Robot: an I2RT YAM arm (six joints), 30 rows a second.
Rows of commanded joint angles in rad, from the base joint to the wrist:
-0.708 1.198 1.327 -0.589 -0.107 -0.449
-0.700 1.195 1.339 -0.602 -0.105 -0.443
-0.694 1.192 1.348 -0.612 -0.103 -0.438
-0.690 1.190 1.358 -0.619 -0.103 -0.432
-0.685 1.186 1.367 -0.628 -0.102 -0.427
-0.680 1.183 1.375 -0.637 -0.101 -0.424
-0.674 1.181 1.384 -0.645 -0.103 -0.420
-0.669 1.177 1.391 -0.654 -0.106 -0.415
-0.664 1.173 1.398 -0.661 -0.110 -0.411
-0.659 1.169 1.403 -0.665 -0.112 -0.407
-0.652 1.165 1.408 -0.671 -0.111 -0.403
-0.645 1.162 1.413 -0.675 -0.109 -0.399
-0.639 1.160 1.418 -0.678 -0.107 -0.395
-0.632 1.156 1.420 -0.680 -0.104 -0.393
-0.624 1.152 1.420 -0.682 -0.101 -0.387
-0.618 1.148 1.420 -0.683 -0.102 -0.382
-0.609 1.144 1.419 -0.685 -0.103 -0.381
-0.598 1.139 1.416 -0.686 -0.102 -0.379
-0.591 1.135 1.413 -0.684 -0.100 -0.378
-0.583 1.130 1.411 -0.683 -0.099 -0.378
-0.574 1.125 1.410 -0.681 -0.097 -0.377
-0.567 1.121 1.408 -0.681 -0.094 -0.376
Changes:
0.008 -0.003 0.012 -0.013 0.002 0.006
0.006 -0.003 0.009 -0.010 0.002 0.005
0.004 -0.002 0.010 -0.007 0.000 0.006
0.005 -0.004 0.009 -0.009 0.001 0.005
0.005 -0.003 0.008 -0.009 0.001 0.003
0.006 -0.002 0.009 -0.008 -0.002 0.004
0.005 -0.004 0.007 -0.009 -0.003 0.005
0.005 -0.004 0.007 -0.007 -0.004 0.004
0.005 -0.004 0.005 -0.004 -0.002 0.004
0.007 -0.004 0.005 -0.006 0.001 0.004
0.007 -0.003 0.005 -0.004 0.002 0.004
0.006 -0.002 0.005 -0.003 0.002 0.004
0.007 -0.004 0.002 -0.002 0.003 0.002
0.008 -0.004 0.000 -0.002 0.003 0.006
0.006 -0.004 0.000 -0.001 -0.001 0.005
0.009 -0.004 -0.001 -0.002 -0.001 0.001
0.011 -0.005 -0.003 -0.001 0.001 0.002
0.007 -0.004 -0.003 0.002 0.002 0.001
0.008 -0.005 -0.002 0.001 0.001 0.000
0.009 -0.005 -0.001 0.002 0.002 0.001
0.007 -0.004 -0.002 0.000 0.003 0.001

